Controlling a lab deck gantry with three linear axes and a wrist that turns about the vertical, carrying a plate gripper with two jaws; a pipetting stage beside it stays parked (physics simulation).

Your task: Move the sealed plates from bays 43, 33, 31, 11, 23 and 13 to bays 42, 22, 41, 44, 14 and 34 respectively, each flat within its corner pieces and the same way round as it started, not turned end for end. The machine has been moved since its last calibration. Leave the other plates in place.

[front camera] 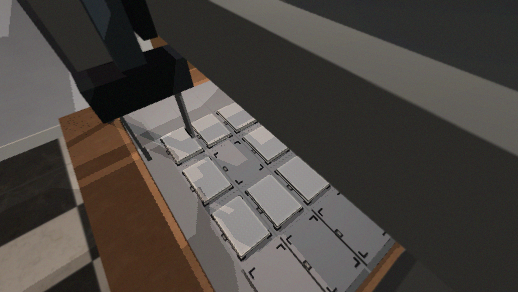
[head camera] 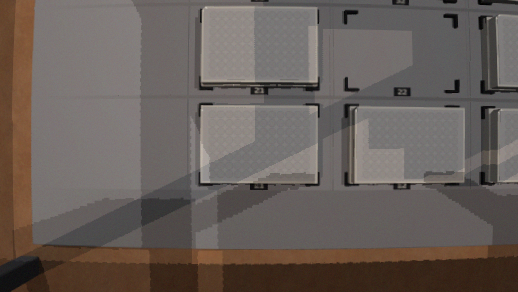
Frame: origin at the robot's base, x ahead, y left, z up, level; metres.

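Where they show: gripper, fingertip midpoint: [front camera: 169, 144]; robot's base, origin of the base link: [front camera: 160, 140] [head camera: 202, 184].
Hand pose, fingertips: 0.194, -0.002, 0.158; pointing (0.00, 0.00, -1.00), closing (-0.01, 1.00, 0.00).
Things, the pixels of their top centre, and the offset from my fingertips, as dx, dy, dz. "spot": a spot on its surface instead.
- bay 11, surface spot: [head camera: 258, 144] [front camera: 180, 142] spot: -0.130, +0.046, -0.144
- bay 21, surface spot: [head camera: 259, 45] [front camera: 209, 128] spot: -0.129, +0.151, -0.144
- bay 31, surface spot: [front camera: 236, 116] spot: -0.119, +0.255, -0.144
- bay 33, surface spot: [front camera: 302, 178] spot: +0.206, +0.252, -0.144
- bay 23, surface spot: [head camera: 506, 50] spot: +0.149, +0.151, -0.144
- bay 13, surface spot: [head camera: 509, 145] spot: +0.151, +0.044, -0.144
- Bay 22, surface spot: [head camera: 402, 91] [front camera: 225, 168] spot: +0.035, +0.106, -0.158
- bay 12, surface spot: [head camera: 409, 145] [front camera: 205, 176] spot: +0.033, +0.044, -0.144
- bay 32, surface spot: [front camera: 265, 143] spot: +0.042, +0.254, -0.144
My gripper [front camera: 170, 147] is open in the front view, its two jaws hanging apart with no plate between them; the tips are around the plate in bay 11 [front camera: 182, 145] [head camera: 258, 144], height unclear. That plate lies flat within its corner pieces. The plate in bay 21 [front camera: 212, 130] [head camera: 259, 45] also lies flat. Further plates lie in bay 31 [front camera: 236, 116], bay 33 [front camera: 302, 178], bay 23 [front camera: 275, 200] [head camera: 506, 50] and bay 13 [front camera: 241, 226] [head camera: 509, 145]. Bay 22 [front camera: 225, 168] [head camera: 402, 91] holds no plate. The gantry beam hides the fourth row.
Plates also lie in bay 12 [front camera: 207, 180] [head camera: 409, 145] and bay 32 [front camera: 265, 143]. A large dark beam [front camera: 360, 115] crosses the front view. Bays 14, 24 and 34 show corner marks at the near end. The wooden table edge [front camera: 115, 210] [head camera: 350, 254] borders the deck.
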